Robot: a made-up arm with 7 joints. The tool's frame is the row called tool. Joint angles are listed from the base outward. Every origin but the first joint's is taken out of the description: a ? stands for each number. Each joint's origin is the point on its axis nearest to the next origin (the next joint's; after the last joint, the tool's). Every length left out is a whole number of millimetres.
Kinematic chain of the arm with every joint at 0, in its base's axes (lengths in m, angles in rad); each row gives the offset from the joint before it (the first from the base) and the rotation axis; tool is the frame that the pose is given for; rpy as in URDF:
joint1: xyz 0 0 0.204 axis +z
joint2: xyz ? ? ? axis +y
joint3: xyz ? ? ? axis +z
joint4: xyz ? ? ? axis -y
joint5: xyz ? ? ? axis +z
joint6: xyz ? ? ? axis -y
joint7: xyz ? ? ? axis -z
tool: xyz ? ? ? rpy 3.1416 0 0
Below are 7 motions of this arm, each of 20 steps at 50 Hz.
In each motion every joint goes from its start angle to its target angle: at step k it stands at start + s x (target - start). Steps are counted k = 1, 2, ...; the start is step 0. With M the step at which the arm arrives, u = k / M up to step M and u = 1 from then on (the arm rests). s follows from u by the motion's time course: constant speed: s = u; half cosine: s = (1 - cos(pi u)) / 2; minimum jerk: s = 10 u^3 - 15 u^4 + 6 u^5.
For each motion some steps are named. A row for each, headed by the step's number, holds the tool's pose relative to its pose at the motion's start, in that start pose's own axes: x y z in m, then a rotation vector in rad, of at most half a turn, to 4 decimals.
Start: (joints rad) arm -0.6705 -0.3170 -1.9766 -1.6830 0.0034 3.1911 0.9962
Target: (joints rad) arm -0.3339 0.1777 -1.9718 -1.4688 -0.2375 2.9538 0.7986
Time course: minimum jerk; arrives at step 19
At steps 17, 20:
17: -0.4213 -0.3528 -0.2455 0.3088 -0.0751 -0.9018
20: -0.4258 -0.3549 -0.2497 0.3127 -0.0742 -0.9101

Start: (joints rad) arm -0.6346 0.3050 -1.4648 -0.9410 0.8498 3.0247 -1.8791
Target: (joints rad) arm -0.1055 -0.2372 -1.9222 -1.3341 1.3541 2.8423 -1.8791
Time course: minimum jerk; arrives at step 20
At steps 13, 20:
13: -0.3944 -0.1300 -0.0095 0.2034 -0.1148 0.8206
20: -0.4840 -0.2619 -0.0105 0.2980 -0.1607 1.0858

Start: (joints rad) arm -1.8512 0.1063 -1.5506 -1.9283 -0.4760 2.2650 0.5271
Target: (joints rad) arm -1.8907 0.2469 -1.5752 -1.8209 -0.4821 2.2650 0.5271
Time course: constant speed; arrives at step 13
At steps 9, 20:
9: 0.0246 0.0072 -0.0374 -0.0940 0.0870 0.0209
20: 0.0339 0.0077 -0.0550 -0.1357 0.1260 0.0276

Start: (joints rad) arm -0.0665 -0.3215 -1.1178 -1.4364 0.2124 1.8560 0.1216
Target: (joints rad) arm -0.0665 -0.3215 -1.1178 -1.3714 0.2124 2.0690 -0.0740
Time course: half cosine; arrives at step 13
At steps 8, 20:
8: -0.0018 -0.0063 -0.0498 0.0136 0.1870 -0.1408
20: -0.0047 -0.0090 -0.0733 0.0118 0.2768 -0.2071

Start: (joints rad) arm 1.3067 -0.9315 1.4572 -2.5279 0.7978 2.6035 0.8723
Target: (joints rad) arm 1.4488 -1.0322 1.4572 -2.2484 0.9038 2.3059 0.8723
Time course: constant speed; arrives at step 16
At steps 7, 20:
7: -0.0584 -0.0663 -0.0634 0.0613 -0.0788 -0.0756
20: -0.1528 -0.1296 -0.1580 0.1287 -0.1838 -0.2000

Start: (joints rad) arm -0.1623 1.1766 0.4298 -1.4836 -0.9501 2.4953 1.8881
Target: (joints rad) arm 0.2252 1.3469 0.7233 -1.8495 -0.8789 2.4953 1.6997
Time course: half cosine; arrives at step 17
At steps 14, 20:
14: -0.5926 0.2252 -0.0009 -0.2132 -0.4505 -0.7557
20: -0.6295 0.2591 -0.0082 -0.2340 -0.4839 -0.8178

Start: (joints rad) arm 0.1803 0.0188 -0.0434 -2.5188 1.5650 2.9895 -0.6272
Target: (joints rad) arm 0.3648 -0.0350 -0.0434 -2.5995 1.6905 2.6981 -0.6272
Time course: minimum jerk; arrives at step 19
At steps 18, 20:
18: -0.1051 -0.0320 0.0461 0.1992 -0.3419 -0.0159
20: -0.1052 -0.0320 0.0461 0.1995 -0.3423 -0.0159

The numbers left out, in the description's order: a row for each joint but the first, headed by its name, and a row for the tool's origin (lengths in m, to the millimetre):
joint2: 0 0 0
joint3: 0 0 0.385
joint4: 0.089 0 0
joint5: -0.127 0 0.589
joint6: 0 0 0
joint7: 0.128 0 0
tool: 0 0 0

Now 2 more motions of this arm.
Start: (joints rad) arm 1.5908 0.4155 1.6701 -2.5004 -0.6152 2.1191 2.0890
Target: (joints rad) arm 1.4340 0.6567 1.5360 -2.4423 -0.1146 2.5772 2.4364
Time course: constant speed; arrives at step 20
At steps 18, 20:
18: 0.2343 -0.0187 -0.0141 0.0678 -0.7671 0.8577
20: 0.2620 -0.0151 -0.0086 0.0647 -0.8466 0.9618

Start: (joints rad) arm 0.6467 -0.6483 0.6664 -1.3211 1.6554 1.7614 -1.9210
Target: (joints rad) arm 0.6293 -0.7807 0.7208 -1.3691 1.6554 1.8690 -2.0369
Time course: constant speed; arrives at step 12
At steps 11, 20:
11: 0.0534 -0.0384 0.0681 -0.0111 -0.0738 -0.1609
20: 0.0577 -0.0423 0.0743 -0.0117 -0.0808 -0.1756

